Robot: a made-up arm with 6 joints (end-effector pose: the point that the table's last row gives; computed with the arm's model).
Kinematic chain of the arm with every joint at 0, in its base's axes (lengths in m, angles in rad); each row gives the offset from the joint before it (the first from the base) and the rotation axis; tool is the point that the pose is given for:
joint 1: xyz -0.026 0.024 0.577 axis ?
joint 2: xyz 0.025 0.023 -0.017 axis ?
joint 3: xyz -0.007 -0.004 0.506 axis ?
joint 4: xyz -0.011 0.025 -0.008 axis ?
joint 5: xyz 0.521 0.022 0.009 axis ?
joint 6: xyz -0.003 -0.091 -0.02 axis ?
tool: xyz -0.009 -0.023 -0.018
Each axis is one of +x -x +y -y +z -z.
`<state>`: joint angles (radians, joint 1 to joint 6).
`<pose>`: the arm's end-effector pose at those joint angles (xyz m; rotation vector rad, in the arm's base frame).
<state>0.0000 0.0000 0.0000 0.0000 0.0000 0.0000</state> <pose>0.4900 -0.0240 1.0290 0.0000 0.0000 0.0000</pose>
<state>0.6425 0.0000 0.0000 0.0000 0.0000 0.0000</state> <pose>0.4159 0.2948 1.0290 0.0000 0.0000 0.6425</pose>
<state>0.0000 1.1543 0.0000 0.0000 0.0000 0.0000</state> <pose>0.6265 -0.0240 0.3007 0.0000 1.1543 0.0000</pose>
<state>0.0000 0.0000 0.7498 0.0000 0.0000 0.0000</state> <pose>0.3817 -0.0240 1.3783 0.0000 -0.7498 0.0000</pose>
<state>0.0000 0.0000 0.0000 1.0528 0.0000 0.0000</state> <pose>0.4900 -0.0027 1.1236 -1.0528 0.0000 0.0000</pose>
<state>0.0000 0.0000 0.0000 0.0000 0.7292 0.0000</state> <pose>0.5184 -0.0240 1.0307 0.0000 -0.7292 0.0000</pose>
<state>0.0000 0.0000 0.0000 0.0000 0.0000 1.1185</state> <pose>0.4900 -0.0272 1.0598 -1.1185 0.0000 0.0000</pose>
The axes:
joint 1: +z
joint 2: +y
joint 3: -y
joint 4: -x
joint 5: -y
joint 6: -x

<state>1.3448 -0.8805 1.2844 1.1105 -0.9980 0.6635</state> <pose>-0.1930 -0.6675 1.2333 -0.0160 -0.7216 -0.1851</pose>
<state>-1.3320 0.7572 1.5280 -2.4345 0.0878 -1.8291</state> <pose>0.2437 -0.6696 1.2709 -2.0003 1.0027 -1.5413</pose>
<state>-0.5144 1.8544 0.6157 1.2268 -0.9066 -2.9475</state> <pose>0.6133 -0.2880 -0.0328 0.9210 0.1868 -2.1111</pose>
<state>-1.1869 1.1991 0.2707 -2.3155 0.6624 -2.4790</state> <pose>0.3412 -0.6678 0.3231 -0.3528 1.9601 -0.1153</pose>
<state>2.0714 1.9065 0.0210 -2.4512 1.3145 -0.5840</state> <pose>-0.2648 0.2235 -0.1116 0.3823 -0.0684 -0.4033</pose>
